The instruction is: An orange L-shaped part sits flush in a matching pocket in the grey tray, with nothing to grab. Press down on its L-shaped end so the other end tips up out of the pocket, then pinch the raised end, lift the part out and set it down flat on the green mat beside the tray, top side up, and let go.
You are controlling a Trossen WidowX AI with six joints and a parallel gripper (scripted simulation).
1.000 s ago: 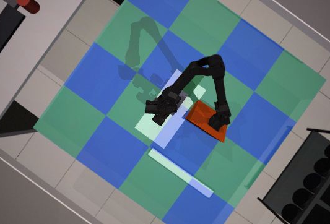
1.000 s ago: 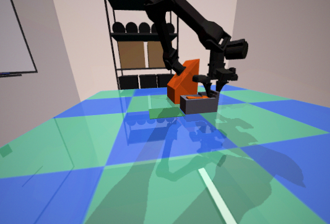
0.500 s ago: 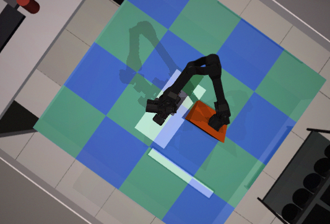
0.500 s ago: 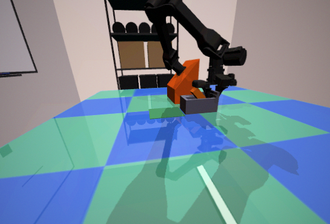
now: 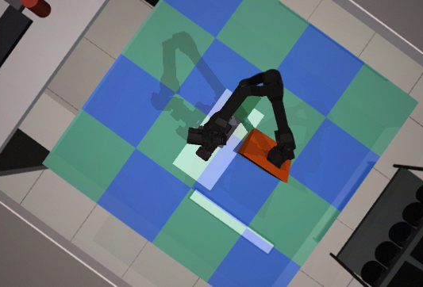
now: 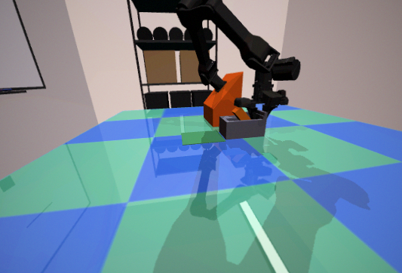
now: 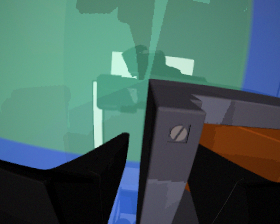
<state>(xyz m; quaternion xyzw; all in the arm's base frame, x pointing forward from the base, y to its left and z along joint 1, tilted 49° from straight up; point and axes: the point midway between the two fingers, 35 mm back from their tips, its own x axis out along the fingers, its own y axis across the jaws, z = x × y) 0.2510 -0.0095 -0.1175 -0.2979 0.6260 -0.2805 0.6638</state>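
Now: the orange L-shaped part 10 mm behind my gripper tip, 50 mm to the right of it and 10 mm above it. From my gripper tip the other things lie so: green mat: 220 mm to the right, 50 mm below.
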